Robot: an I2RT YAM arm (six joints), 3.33 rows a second.
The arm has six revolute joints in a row. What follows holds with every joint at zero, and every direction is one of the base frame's.
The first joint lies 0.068 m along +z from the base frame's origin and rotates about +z.
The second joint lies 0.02 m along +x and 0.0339 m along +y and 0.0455 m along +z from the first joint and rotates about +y.
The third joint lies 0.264 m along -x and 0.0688 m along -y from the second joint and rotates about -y.
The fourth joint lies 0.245 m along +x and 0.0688 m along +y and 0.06 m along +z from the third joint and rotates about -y.
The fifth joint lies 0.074 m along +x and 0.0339 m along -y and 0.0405 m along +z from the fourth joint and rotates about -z.
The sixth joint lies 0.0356 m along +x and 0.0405 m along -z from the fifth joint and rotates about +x.
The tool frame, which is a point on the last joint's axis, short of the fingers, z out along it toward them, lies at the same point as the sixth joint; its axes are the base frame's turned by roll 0, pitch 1.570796 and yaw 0 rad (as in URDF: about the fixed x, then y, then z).
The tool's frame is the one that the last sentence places.
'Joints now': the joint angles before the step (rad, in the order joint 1, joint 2, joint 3, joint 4, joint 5, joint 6). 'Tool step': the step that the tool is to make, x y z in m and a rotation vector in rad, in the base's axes. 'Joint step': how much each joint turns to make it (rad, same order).
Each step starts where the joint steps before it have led.
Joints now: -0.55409 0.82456 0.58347 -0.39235 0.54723 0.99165
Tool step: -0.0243 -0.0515 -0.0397 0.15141 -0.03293 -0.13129
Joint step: -0.33451 0.13916 -0.08020 0.15220 -0.24296 -0.02057
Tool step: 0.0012 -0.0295 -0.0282 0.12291 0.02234 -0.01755
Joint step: -0.09369 0.20606 0.01715 0.07980 -0.09299 -0.01248
